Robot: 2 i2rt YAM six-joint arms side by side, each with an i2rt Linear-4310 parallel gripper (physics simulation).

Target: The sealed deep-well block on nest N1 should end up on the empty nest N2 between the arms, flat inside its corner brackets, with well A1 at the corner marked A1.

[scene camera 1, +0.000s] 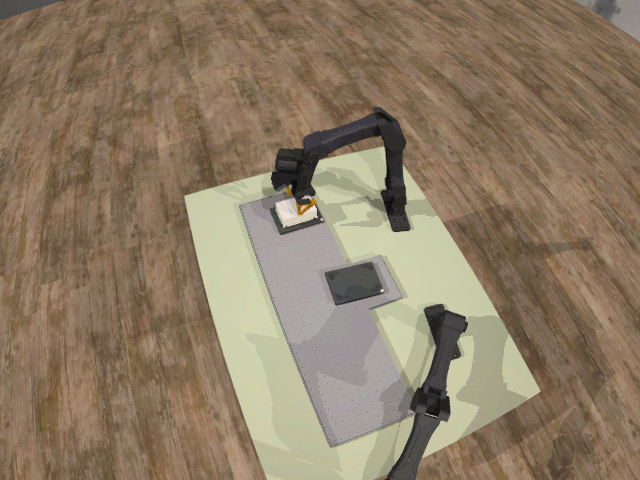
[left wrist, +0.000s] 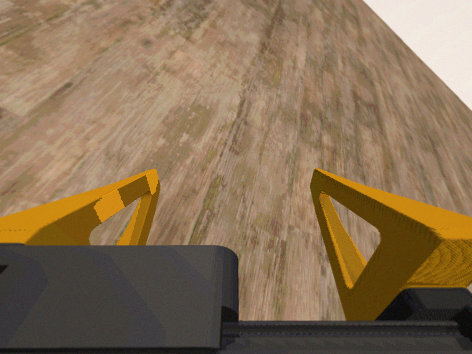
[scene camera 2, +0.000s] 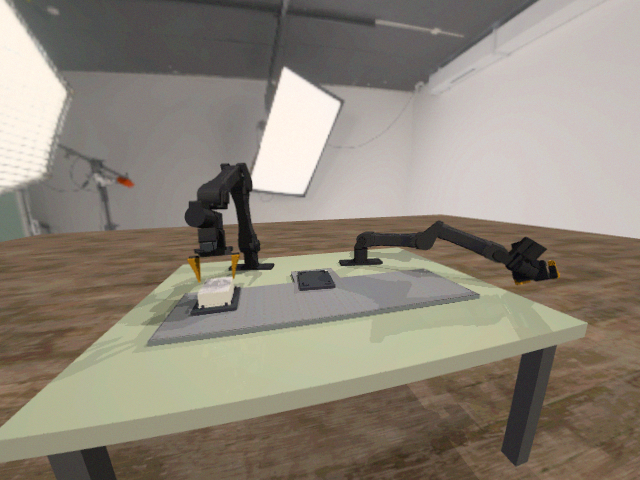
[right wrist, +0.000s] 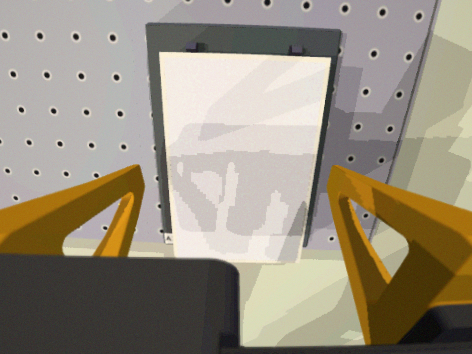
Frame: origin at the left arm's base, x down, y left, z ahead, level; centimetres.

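Seen in the pictures: left gripper, fingertip midpoint: (left wrist: 235, 177) (scene camera 2: 544, 278); right gripper, fingertip midpoint: (scene camera 1: 295, 204) (scene camera 2: 216, 280) (right wrist: 235, 175); left arm's base at its link origin: (scene camera 1: 441, 333) (scene camera 2: 360, 262); right arm's base at its link origin: (scene camera 1: 395, 210) (scene camera 2: 251, 267).
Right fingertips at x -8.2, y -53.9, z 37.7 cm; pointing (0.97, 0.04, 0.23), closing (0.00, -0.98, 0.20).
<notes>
Pixels of each thing's top centre, then the offset from my right fingertips to it. "pt": a spot on its surface instead. Level surfaces: height alone.
- white sealed block at its top centre: (right wrist: 240, 175) (scene camera 2: 216, 284) (scene camera 1: 296, 206) dx +1.5, dy -0.4, dz -0.5 cm
- dark nest N1 at its top centre: (right wrist: 240, 157) (scene camera 2: 217, 294) (scene camera 1: 296, 212) dx +4.7, dy -0.4, dz -0.5 cm
- small A1 label at a spot on its surface: (right wrist: 168, 238) pt dx +5.7, dy +3.8, dz -9.0 cm
- Nest N2 at its top centre: (scene camera 1: 354, 281) (scene camera 2: 314, 276) dx +5.1, dy +30.5, dz -13.8 cm
- small white mark at its top centre: (scene camera 1: 382, 290) dx +5.7, dy +35.5, dz -21.7 cm
- grey perforated board at its surface level: dx +6.9 cm
- pale green table at its surface level: dx +8.2 cm
The white sealed block (scene camera 1: 287, 214) (scene camera 2: 215, 292) (right wrist: 245, 125) lies on dark nest N1 (scene camera 1: 289, 229) (scene camera 2: 216, 310) (right wrist: 240, 37). In the right wrist view a small A1 label (right wrist: 168, 238) shows at the nest's lower left corner. My right gripper (scene camera 1: 295, 204) (scene camera 2: 216, 279) (right wrist: 235, 175) is open, pointing down just above the block, its fingertips out to either side of it. Nest N2 (scene camera 1: 354, 284) (scene camera 2: 316, 279) is empty, with corner brackets and a small white mark (scene camera 1: 382, 290) at one corner. My left gripper (scene camera 2: 538, 273) (left wrist: 235, 177) is open and empty, beyond the table's side.
A grey perforated board (scene camera 1: 310, 310) (scene camera 2: 356, 304) lies on the pale green table (scene camera 1: 222, 268) (scene camera 2: 258, 361) and carries both nests. The left arm (scene camera 1: 436, 361) (scene camera 2: 465, 242) stretches away from the nests. Wooden floor (left wrist: 225, 100) lies below the left gripper.
</notes>
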